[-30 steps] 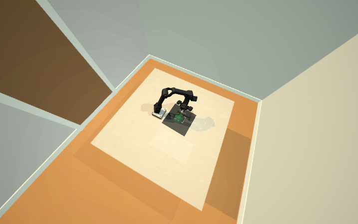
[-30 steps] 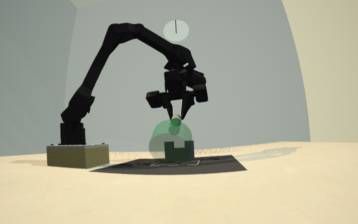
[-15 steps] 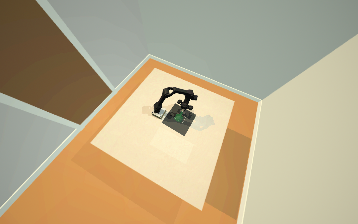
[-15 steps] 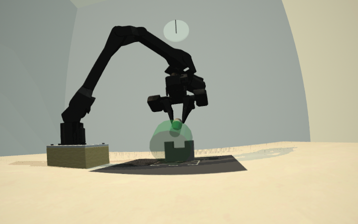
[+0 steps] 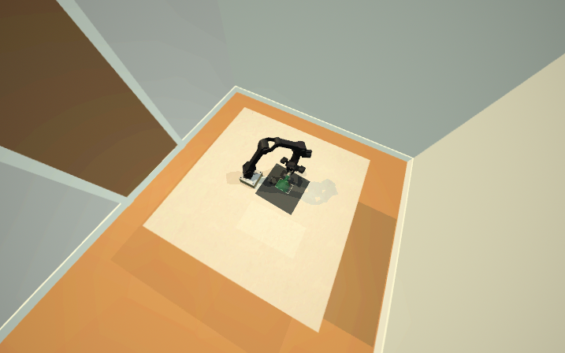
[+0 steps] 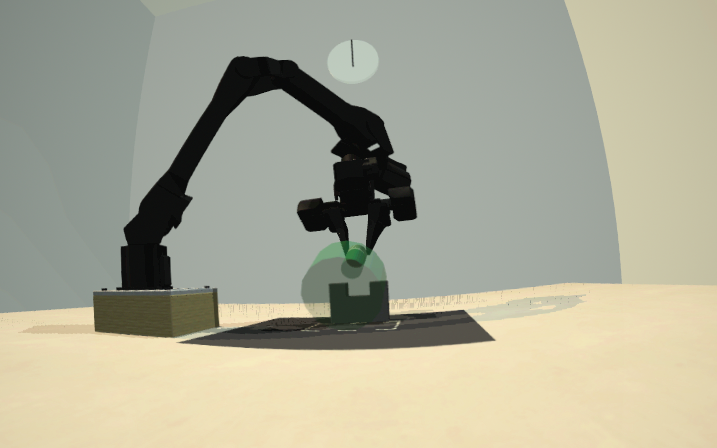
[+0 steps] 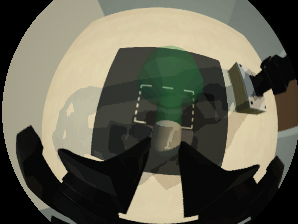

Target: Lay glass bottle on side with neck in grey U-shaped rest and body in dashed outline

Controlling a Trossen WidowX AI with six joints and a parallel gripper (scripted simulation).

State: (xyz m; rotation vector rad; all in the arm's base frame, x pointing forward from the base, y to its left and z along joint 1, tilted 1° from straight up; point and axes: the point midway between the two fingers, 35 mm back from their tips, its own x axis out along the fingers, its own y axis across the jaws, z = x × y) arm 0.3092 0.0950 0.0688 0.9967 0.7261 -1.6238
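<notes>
The green glass bottle lies 5 cm to the right of my gripper tip, 2 cm below it and 1 cm behind it. The rest, counted from my gripper tip: dark mat: 10 cm below, 8 cm to the right, 2 cm behind.
</notes>
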